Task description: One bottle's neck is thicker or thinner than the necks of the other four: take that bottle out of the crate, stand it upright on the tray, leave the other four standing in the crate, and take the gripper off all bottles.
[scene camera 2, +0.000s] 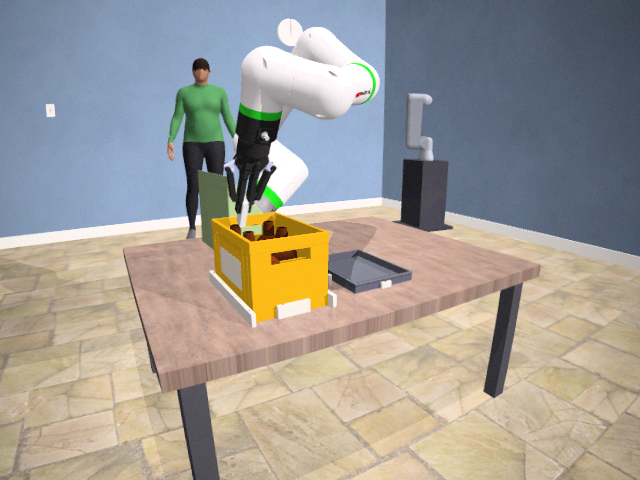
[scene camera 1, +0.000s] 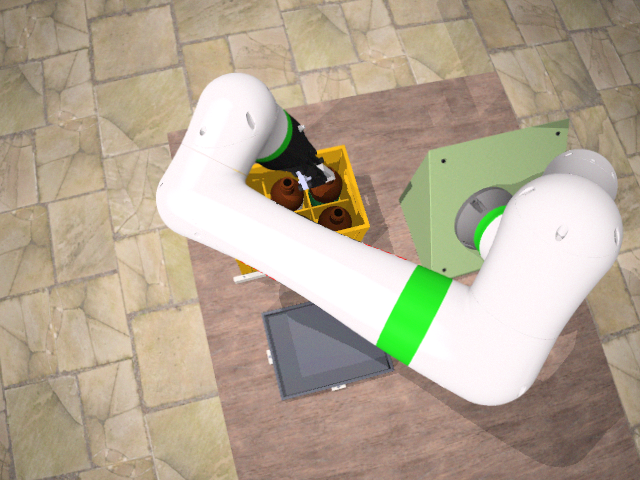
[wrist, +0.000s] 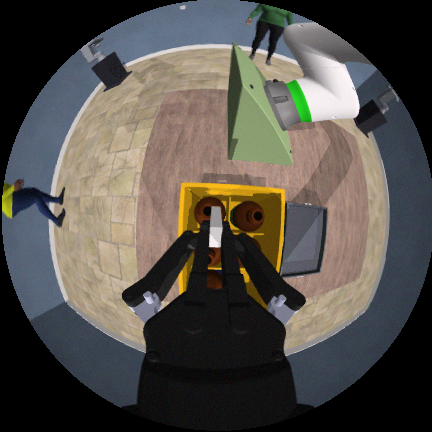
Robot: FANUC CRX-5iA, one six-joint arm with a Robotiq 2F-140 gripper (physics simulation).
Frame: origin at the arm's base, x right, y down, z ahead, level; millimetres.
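Seen in the pictures: gripper, fingertip midpoint: (scene camera 2: 240, 223) (scene camera 1: 327, 178) (wrist: 215, 214); arm's base, origin of the base link: (scene camera 2: 252, 211) (scene camera 1: 484, 217) (wrist: 274, 107).
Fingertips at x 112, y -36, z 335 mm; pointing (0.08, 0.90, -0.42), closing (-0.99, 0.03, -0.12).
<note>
Pixels of each thing's top centre, then the offset from my fingertips to it. "spot": a spot on its surface instead.
- yellow crate, middle of its top: (wrist: 230, 263) (scene camera 1: 292, 199) (scene camera 2: 265, 224) dx -42, dy -9, dz +80 mm
- corner bottle, middle of its top: (wrist: 207, 210) (scene camera 1: 328, 172) (scene camera 2: 234, 225) dx +14, dy +3, dz -4 mm
- third bottle, middle of its top: (wrist: 206, 259) (scene camera 1: 287, 182) (scene camera 2: 248, 232) dx +1, dy +3, dz +84 mm
- grey tray, surface spot: (scene camera 1: 310, 361) spot: dx -359, dy +161, dz +75 mm
The yellow crate (scene camera 1: 356, 187) (scene camera 2: 289, 289) (wrist: 234, 187) stands on the table and holds the brown bottles. My gripper (scene camera 1: 327, 174) (scene camera 2: 242, 214) (wrist: 215, 214) is shut and empty, pointing down over the crate. Its tips are close beside the mouth of one corner bottle (scene camera 1: 325, 192) (wrist: 200, 207); I cannot tell whether they touch it. Beside that bottle stands another bottle (scene camera 1: 336, 219) (wrist: 246, 216). A third bottle (scene camera 1: 285, 195) (wrist: 212, 257) and others are partly hidden by the arm or fingers. I cannot compare the necks. The grey tray (scene camera 1: 310, 361) (scene camera 2: 361, 268) (wrist: 304, 240) holds no bottle in its visible part.
White stop strips (scene camera 1: 248, 277) (scene camera 2: 293, 308) stand against the crate. The green base plate (scene camera 1: 449, 196) (wrist: 255, 115) of the arm is on the table at the crate's far side. In scene camera 1 the white forearm (scene camera 1: 310, 248) crosses over part of the crate and tray.
</note>
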